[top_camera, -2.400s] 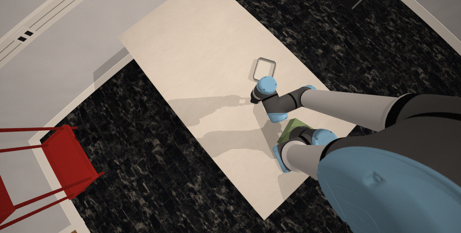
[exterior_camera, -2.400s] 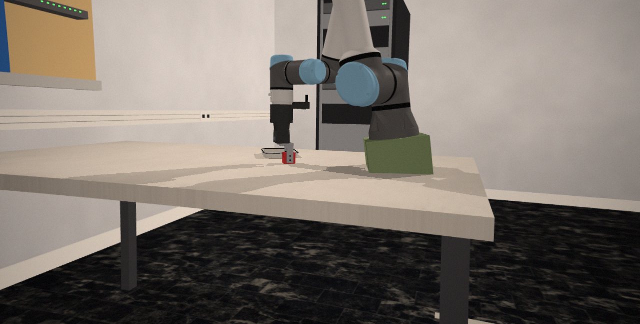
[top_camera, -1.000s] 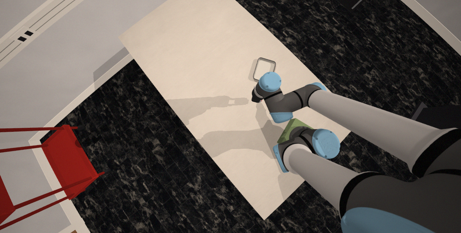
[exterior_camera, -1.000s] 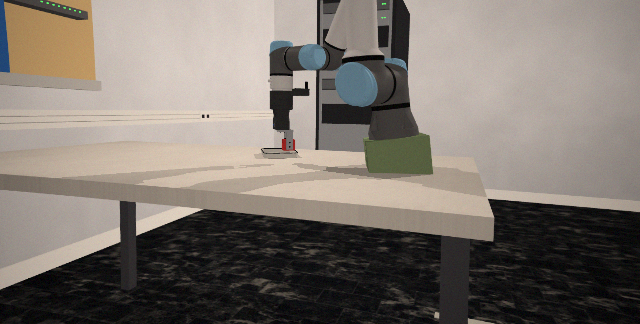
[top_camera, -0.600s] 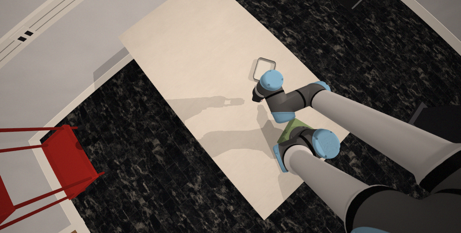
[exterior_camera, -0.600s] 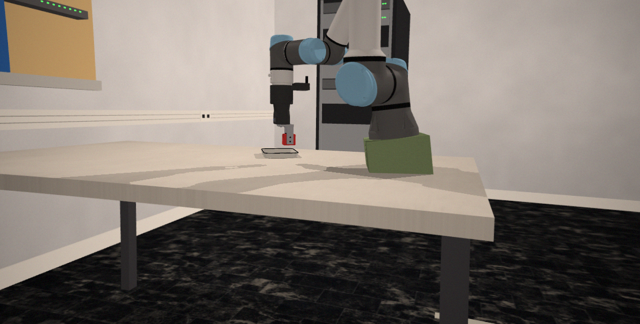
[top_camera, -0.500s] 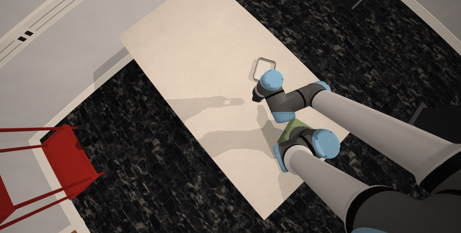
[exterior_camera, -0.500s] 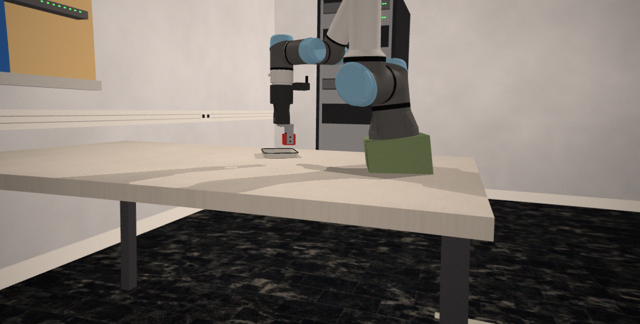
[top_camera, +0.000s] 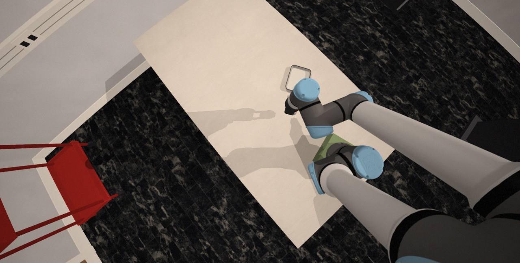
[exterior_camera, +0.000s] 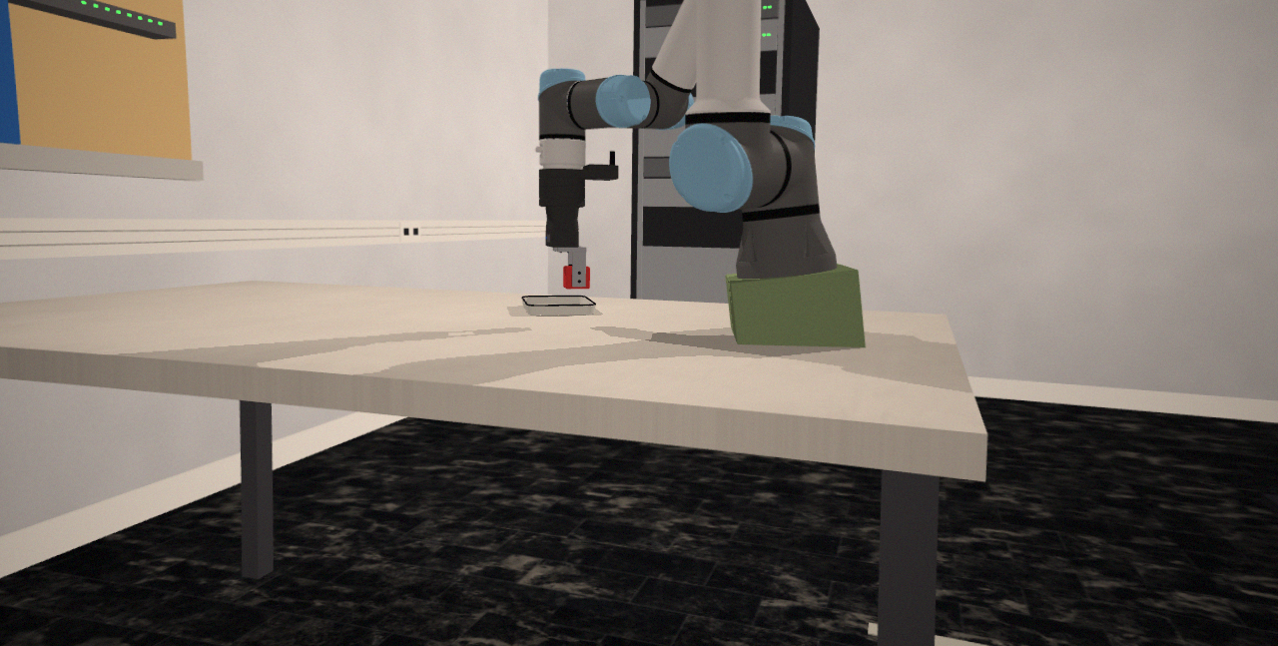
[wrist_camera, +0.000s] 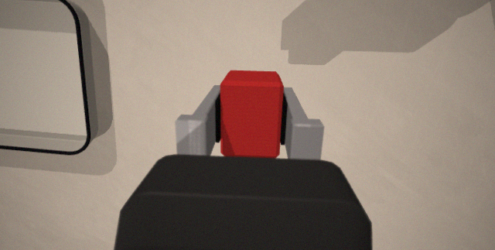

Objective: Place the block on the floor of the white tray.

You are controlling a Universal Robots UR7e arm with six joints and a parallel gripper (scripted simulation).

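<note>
The white tray lies 11 cm ahead of my hand, 19 cm to the right of it and 7 cm below it. Round my hand: red block (right at my hand).
</note>
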